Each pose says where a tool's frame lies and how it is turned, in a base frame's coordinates. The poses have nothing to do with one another.
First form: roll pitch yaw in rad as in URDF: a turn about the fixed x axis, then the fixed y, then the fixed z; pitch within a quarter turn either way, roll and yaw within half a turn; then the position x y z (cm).
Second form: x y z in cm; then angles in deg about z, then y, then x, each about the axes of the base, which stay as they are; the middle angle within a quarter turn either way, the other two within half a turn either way. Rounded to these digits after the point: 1 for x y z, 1 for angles.
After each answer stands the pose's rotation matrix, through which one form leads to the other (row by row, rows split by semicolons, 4 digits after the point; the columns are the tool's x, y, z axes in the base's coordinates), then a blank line. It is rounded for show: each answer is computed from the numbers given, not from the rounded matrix.
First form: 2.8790 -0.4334 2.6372 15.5 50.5 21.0
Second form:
15.5 50.5 21.0 -144.7 -13.3 -154.2
-0.7945 0.5621 -0.2296; 0.4386 0.7928 0.4233; 0.4200 0.2356 -0.8764

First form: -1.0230 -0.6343 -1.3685 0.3 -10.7 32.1
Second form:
0.3 -10.7 32.1 -75.2 50.7 -48.5
0.1618 0.6118 0.7743; -0.7891 -0.3909 0.4739; 0.5926 -0.6876 0.4195

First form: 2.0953 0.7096 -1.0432 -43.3 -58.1 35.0
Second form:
-43.3 -58.1 35.0 21.3 -65.8 158.0
0.3819 -0.1488 -0.9121; -0.6555 -0.7394 -0.1539; -0.6515 0.6566 -0.3799

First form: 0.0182 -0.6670 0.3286 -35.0 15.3 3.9
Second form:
-35.0 15.3 3.9 24.1 -35.4 15.4
0.7436 -0.3333 -0.5796; 0.2536 0.9427 -0.2168; 0.6186 0.0143 0.7856

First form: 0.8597 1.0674 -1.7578 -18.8 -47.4 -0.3
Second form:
-18.8 -47.4 -0.3 -99.8 -58.3 53.2
-0.0897 0.5179 -0.8507; -0.4740 -0.7734 -0.4209; -0.8759 0.3655 0.3148

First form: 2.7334 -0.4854 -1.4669 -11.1 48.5 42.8
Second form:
-11.1 48.5 42.8 84.4 -20.5 150.1
0.0917 -0.9321 -0.3504; -0.8797 0.0890 -0.4671; 0.4666 0.3511 -0.8118

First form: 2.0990 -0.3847 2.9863 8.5 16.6 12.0
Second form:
8.5 16.6 12.0 -156.5 -3.1 -117.9
-0.9158 0.3982 -0.0533; 0.1434 0.4478 0.8826; 0.3753 0.8006 -0.4671

